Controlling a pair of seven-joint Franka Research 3 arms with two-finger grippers.
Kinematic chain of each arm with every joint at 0, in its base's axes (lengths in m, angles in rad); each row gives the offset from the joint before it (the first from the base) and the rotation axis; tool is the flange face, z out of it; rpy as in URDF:
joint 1: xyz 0 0 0.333 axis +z
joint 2: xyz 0 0 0 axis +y
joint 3: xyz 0 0 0.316 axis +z
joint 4: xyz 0.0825 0 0 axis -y
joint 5: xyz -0.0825 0 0.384 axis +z
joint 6: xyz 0 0 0 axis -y
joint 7: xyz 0.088 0 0 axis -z
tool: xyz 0 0 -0.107 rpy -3.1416 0 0
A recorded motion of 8 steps. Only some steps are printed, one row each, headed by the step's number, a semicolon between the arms.
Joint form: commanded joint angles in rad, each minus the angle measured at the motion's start. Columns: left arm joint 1, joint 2, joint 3, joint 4, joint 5, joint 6, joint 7; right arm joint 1, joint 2, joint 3, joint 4, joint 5, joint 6, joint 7.
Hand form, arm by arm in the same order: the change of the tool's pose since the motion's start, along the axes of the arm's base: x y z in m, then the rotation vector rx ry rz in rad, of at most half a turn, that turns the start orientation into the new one. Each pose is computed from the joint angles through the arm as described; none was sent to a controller.
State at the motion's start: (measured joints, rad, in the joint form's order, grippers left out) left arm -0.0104 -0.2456 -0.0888 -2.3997 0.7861 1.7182 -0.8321; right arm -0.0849 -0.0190 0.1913 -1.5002 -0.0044 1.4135 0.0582
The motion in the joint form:
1: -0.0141 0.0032 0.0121 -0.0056 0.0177 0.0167 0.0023; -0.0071 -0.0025 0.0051 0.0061 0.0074 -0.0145 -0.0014
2: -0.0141 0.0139 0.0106 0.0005 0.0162 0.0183 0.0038; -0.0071 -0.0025 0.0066 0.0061 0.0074 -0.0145 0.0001
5: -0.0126 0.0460 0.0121 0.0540 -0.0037 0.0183 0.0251; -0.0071 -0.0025 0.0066 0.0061 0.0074 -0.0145 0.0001
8: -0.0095 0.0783 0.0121 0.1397 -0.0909 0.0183 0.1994; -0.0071 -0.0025 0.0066 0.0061 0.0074 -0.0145 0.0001
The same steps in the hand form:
1: 0.0014 -0.0010 -0.0027 0.0042 -0.0015 -0.0237; -0.0024 -0.0002 0.0029 0.0062 0.0067 0.0000
2: 0.0039 -0.0021 -0.0047 0.0019 0.0033 -0.0264; -0.0025 0.0006 0.0029 0.0061 0.0067 0.0000
5: 0.0189 -0.0037 0.0026 -0.0231 -0.0011 -0.0273; -0.0025 0.0006 0.0029 0.0061 0.0067 0.0000
8: 0.0388 -0.0104 0.0197 -0.1359 0.0729 -0.1008; -0.0025 0.0006 0.0029 0.0061 0.0067 0.0000

